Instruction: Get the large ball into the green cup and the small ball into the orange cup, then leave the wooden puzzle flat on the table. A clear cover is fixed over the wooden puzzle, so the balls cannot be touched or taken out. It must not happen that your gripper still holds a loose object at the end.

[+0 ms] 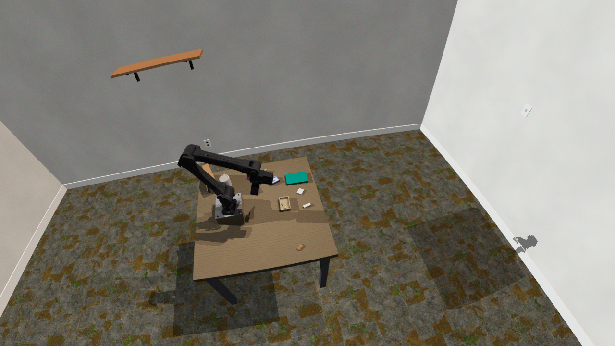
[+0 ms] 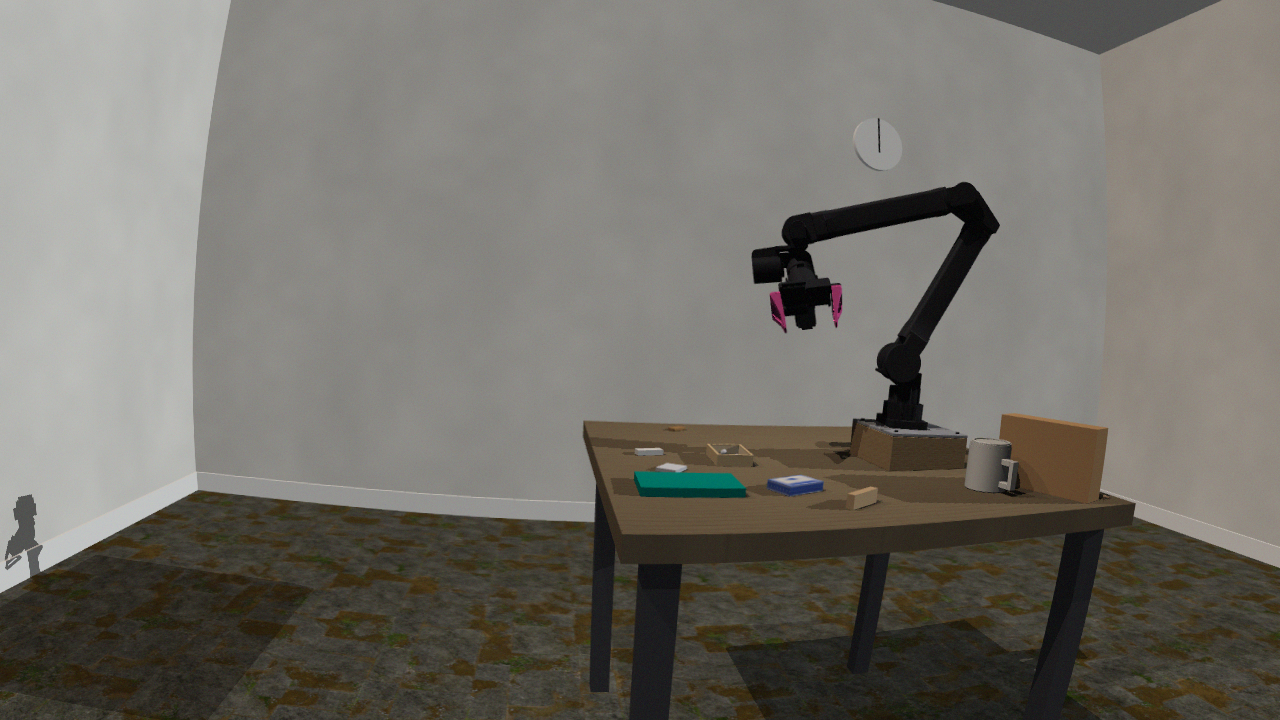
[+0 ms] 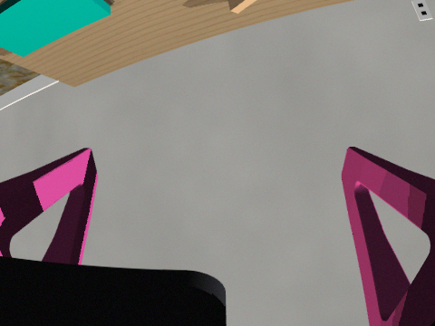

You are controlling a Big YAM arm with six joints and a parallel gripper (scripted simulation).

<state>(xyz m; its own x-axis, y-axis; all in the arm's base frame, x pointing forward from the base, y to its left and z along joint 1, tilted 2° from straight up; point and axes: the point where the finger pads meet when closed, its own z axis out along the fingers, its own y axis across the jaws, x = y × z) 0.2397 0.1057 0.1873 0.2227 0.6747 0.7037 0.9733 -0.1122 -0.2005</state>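
Right now the wooden puzzle is 140 mm ahead of my hand, 30 mm to the right of it and 260 mm below it. The rest, counted from my hand: white mug (330 mm behind, 160 mm to the left, 220 mm below); then wooden block (50 mm behind, 280 mm to the left, 260 mm below); then teal flat block (210 mm ahead, 210 mm to the left, 260 mm below).
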